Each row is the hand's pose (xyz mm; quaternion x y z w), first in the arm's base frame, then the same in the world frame.
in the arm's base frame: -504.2 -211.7 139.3 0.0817 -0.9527 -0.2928 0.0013
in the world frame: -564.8 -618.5 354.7 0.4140 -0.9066 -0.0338 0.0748
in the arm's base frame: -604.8 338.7 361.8 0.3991 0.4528 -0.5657 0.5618
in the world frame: -1026.3 -235.5 301.6 0.1005 0.3852 -0.4099 0.8206
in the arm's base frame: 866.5 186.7 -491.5 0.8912 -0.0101 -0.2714 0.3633
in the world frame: 398.8 271.6 -490.7 0.7386 0.2134 -0.0764 0.6349
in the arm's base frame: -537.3 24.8 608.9 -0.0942 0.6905 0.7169 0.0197
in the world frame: -849.4 -297.7 660.7 0.3612 -0.7646 -0.4879 0.2165
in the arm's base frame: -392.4 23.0 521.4 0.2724 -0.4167 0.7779 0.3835
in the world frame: -716.0 -240.6 573.5 0.2606 -0.1177 0.9498 0.1267
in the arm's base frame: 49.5 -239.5 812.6 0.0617 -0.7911 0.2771 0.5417
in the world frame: -295.9 -10.4 919.2 0.1839 -0.6569 0.6288 0.3732
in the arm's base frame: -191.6 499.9 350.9 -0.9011 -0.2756 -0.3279 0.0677
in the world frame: -805.5 131.3 185.6 0.7237 0.6400 0.2522 0.0549
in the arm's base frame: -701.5 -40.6 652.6 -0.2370 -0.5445 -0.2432 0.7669
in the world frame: -946.2 -428.6 742.1 -0.2001 -0.6704 0.1603 0.6963
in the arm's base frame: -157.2 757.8 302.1 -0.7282 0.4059 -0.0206 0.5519
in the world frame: -921.3 302.1 19.6 -0.9305 0.0875 0.0380 0.3536
